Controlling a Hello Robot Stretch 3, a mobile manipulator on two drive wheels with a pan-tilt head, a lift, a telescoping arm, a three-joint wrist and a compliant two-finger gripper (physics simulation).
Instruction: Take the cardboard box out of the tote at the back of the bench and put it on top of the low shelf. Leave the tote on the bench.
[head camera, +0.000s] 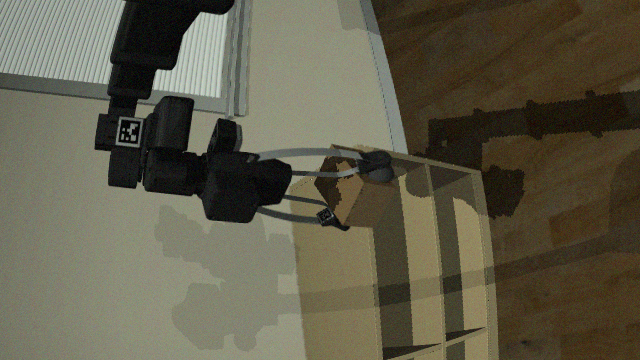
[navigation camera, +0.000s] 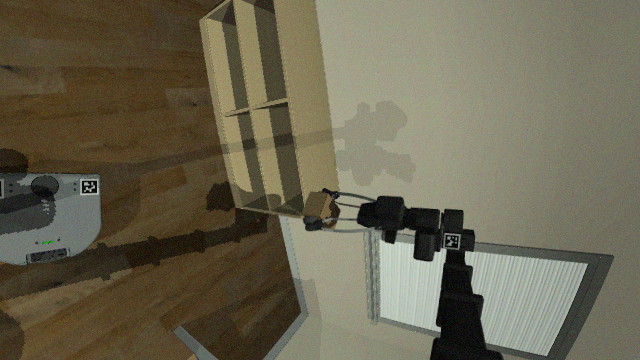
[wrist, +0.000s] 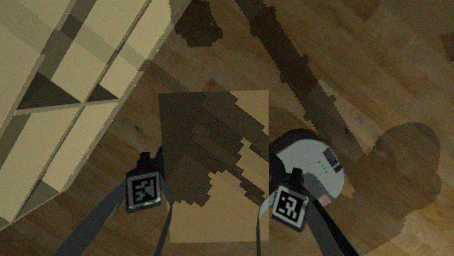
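Note:
A window with blinds (navigation camera: 532, 296) is there for me to see. The low shelf (head camera: 425, 275) appears in the head camera, and I find the shelf in the navigation camera view (navigation camera: 266, 74) and in the wrist view (wrist: 73, 73) as well. Then there is a cardboard box (head camera: 357, 200), which is visible to my navigation camera (navigation camera: 320, 205), while the wrist view shows the box (wrist: 215, 145) too. As for my own gripper (head camera: 376, 193), I see it in the navigation camera view (navigation camera: 310, 208) and also in the wrist view (wrist: 221, 164).

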